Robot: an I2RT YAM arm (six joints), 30 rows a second.
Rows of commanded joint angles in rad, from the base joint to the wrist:
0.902, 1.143, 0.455, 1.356, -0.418, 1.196
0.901, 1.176, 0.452, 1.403, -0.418, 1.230
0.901, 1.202, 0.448, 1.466, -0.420, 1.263
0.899, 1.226, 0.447, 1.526, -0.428, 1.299
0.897, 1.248, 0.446, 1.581, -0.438, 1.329
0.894, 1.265, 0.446, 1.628, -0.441, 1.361
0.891, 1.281, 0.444, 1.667, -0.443, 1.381
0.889, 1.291, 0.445, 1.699, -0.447, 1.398
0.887, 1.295, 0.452, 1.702, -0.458, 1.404
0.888, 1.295, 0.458, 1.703, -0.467, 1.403
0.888, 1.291, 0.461, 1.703, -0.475, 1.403
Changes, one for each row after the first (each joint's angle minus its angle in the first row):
-0.001, 0.033, -0.003, 0.047, 0.000, 0.034
-0.001, 0.059, -0.007, 0.110, -0.002, 0.067
-0.003, 0.083, -0.008, 0.170, -0.010, 0.103
-0.005, 0.105, -0.009, 0.225, -0.020, 0.133
-0.008, 0.122, -0.009, 0.272, -0.023, 0.165
-0.011, 0.138, -0.011, 0.311, -0.025, 0.185
-0.013, 0.148, -0.010, 0.343, -0.029, 0.202
-0.015, 0.152, -0.003, 0.346, -0.040, 0.208
-0.014, 0.152, 0.003, 0.347, -0.049, 0.207
-0.014, 0.148, 0.006, 0.347, -0.057, 0.207

